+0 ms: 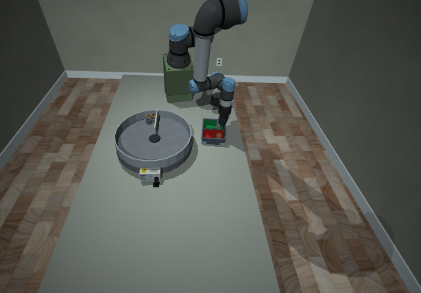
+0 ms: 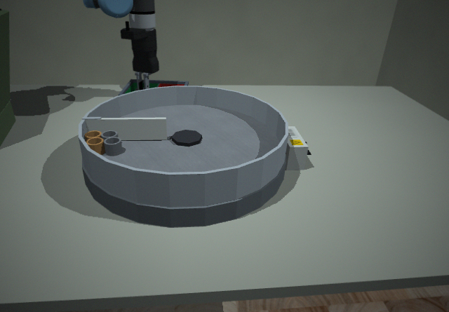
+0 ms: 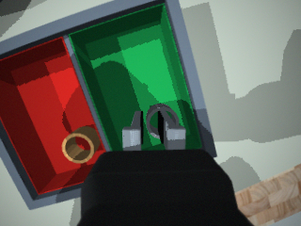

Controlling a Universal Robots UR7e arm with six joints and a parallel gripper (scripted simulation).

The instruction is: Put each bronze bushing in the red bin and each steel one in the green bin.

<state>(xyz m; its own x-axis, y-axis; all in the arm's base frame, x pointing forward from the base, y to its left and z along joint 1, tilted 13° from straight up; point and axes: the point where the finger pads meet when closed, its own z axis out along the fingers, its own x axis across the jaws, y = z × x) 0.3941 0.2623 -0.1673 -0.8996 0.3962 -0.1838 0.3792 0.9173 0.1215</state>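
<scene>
Right now the bin is 4 cm to the right of my hand, 4 cm ahead of it and 1 cm below it. Also, from my hand: turntable 39 cm to the right, 13 cm ahead, 1 cm above.
</scene>
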